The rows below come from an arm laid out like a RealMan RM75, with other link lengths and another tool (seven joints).
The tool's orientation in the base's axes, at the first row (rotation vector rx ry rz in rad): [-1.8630 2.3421 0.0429]
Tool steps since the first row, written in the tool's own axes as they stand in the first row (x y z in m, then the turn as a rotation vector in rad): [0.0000 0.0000 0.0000 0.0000 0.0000 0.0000]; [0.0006 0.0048 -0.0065 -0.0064 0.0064 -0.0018]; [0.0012 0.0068 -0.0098 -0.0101 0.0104 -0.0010]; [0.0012 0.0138 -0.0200 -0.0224 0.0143 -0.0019]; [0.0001 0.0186 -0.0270 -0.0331 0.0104 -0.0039]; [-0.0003 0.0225 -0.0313 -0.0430 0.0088 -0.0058]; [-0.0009 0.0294 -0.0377 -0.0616 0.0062 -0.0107]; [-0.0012 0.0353 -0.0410 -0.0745 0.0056 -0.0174]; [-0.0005 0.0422 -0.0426 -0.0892 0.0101 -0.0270]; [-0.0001 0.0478 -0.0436 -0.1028 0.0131 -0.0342]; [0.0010 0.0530 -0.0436 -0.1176 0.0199 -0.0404]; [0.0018 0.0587 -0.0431 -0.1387 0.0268 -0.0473]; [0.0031 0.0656 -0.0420 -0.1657 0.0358 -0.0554]
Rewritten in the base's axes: [0.0000 0.0000 0.0000 0.0000 0.0000 0.0000]; [-0.0054 -0.0002 0.0060 -0.0050 0.0074 0.0022]; [-0.0078 -0.0007 0.0091 -0.0080 0.0120 0.0016]; [-0.0156 -0.0003 0.0186 -0.0092 0.0247 0.0039]; [-0.0207 0.0011 0.0254 -0.0033 0.0339 0.0076]; [-0.0249 0.0019 0.0294 0.0003 0.0429 0.0109]; [-0.0320 0.0033 0.0353 0.0064 0.0597 0.0184]; [-0.0380 0.0045 0.0382 0.0091 0.0713 0.0268]; [-0.0450 0.0053 0.0392 0.0070 0.0855 0.0379]; [-0.0507 0.0061 0.0398 0.0064 0.0985 0.0466]; [-0.0560 0.0062 0.0393 0.0024 0.1136 0.0543]; [-0.0616 0.0068 0.0383 -0.0004 0.1348 0.0634]; [-0.0685 0.0072 0.0365 -0.0040 0.1620 0.0744]
